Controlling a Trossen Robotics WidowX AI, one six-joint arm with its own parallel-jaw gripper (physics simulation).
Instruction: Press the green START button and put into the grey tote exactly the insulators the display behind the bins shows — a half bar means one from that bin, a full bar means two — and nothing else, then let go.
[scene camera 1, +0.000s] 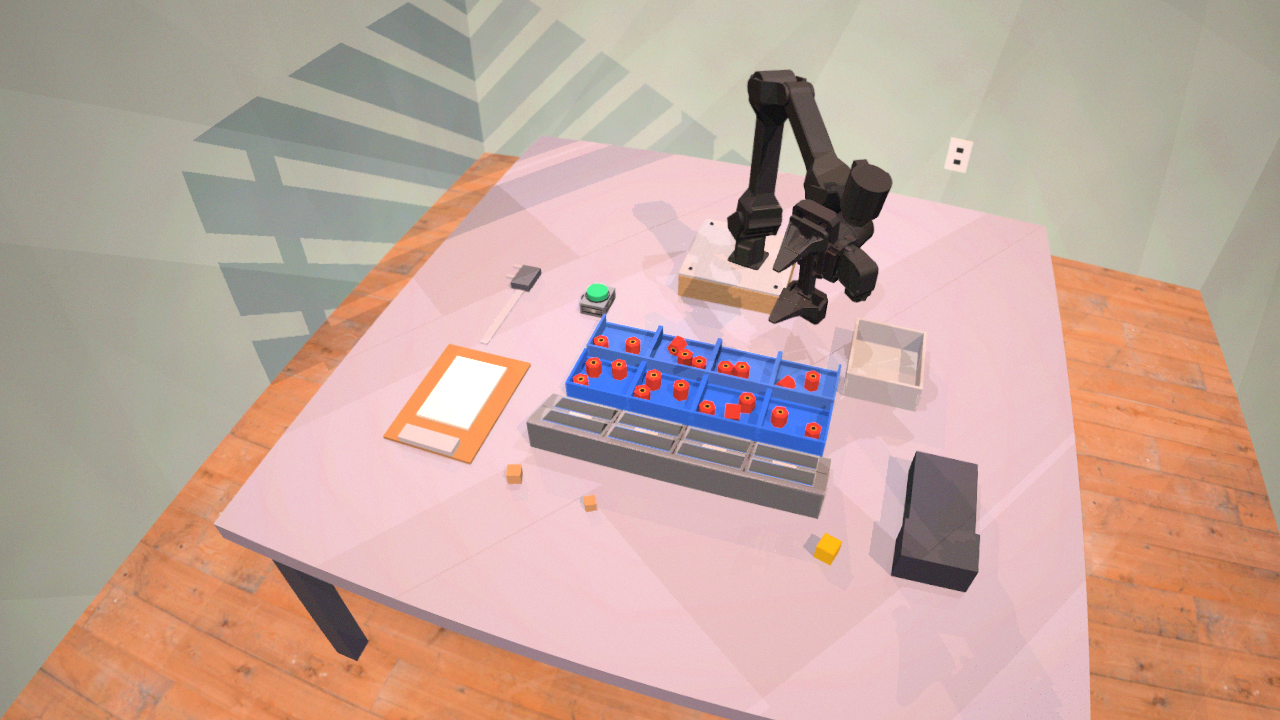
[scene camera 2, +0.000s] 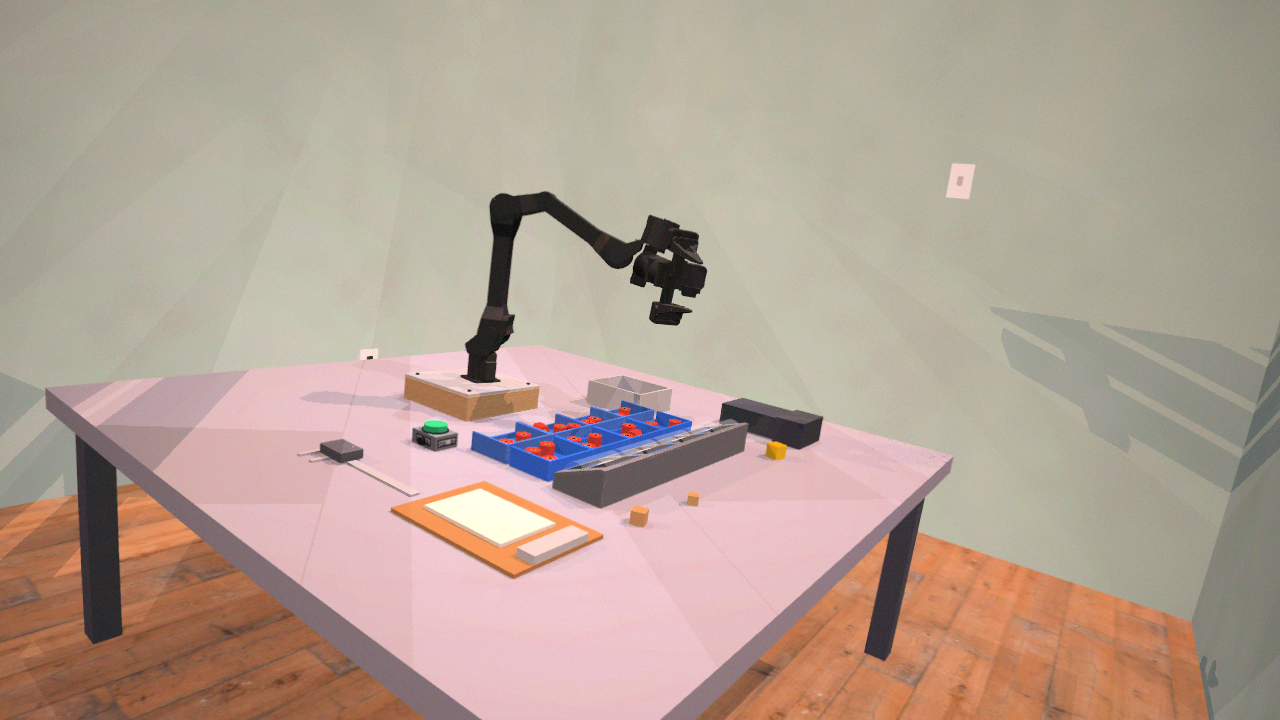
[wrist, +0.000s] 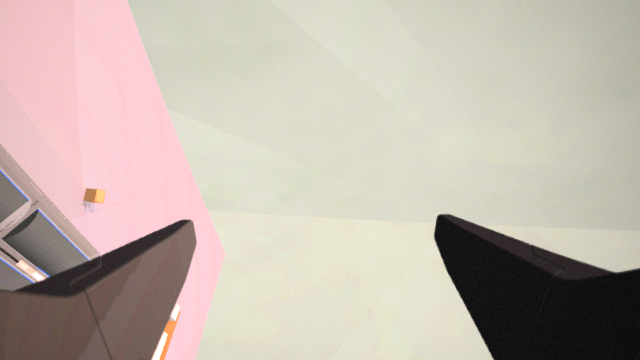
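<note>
My gripper (scene camera 1: 776, 293) (scene camera 2: 694, 284) (wrist: 317, 229) is open and empty, high above the table near the tote, its fingers facing the wall. The green START button (scene camera 1: 597, 292) (scene camera 2: 435, 427) stands on a small grey box left of the arm base. Red insulators (scene camera 1: 779, 415) (scene camera 2: 546, 449) lie in two rows of blue bins (scene camera 1: 805, 441) (scene camera 2: 528, 461), some tipped. The grey display (scene camera 1: 671, 465) (scene camera 2: 662, 467) (wrist: 45, 237) runs along the bins; its windows look dark with thin pale strips, and no bar is clearly readable. The grey tote (scene camera 1: 881, 389) (scene camera 2: 617, 395) looks empty in scene camera 1.
A black block (scene camera 1: 938, 519) (scene camera 2: 769, 422) and a yellow cube (scene camera 1: 827, 548) (scene camera 2: 776, 451) are beyond the display's tote end. Two small orange cubes lie beside the display. An orange clipboard (scene camera 1: 487, 429) (scene camera 2: 465, 535) and a dark plug (scene camera 1: 525, 277) (scene camera 2: 341, 450) lie on the button's side.
</note>
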